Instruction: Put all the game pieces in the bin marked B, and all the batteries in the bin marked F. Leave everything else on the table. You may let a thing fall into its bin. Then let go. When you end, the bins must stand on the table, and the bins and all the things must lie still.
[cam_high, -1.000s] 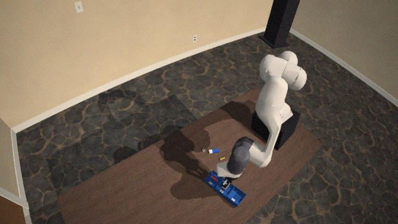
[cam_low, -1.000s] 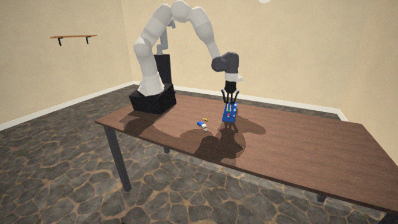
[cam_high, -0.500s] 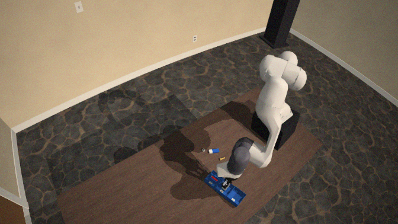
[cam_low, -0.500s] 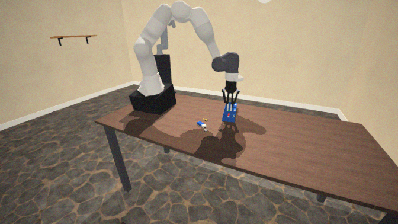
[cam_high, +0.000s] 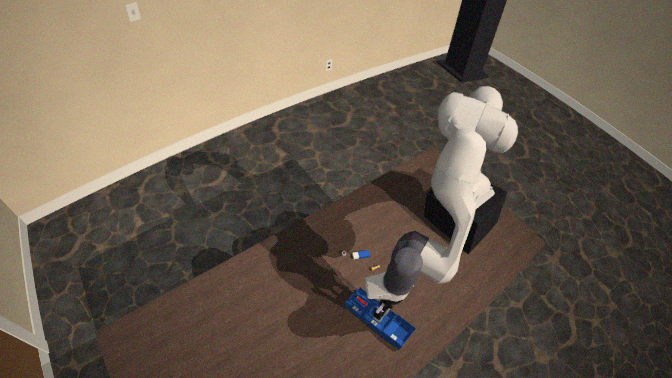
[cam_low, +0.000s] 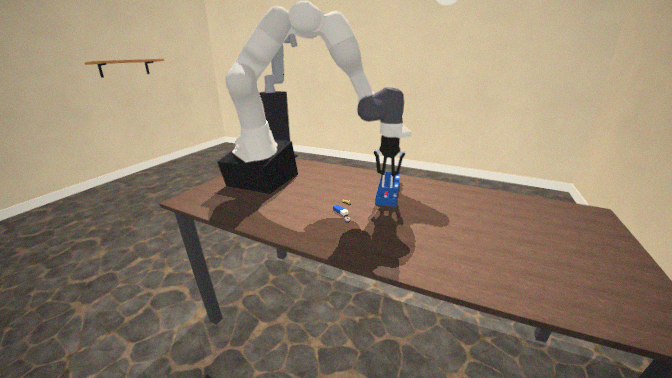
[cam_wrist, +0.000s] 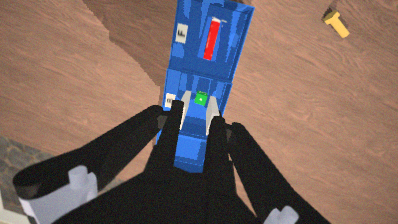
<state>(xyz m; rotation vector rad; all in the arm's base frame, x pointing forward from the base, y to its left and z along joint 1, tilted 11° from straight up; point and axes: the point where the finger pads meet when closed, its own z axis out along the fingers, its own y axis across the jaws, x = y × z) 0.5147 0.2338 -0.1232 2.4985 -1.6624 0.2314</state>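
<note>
The blue bin block lies 1 cm ahead of my hand and 3 cm below it. Round my hand: red battery (3 cm ahead, 8 cm to the right, 2 cm below); then green game piece (1 cm to the right, 4 cm below); then blue battery (4 cm ahead, 9 cm to the right, 3 cm below).
</note>
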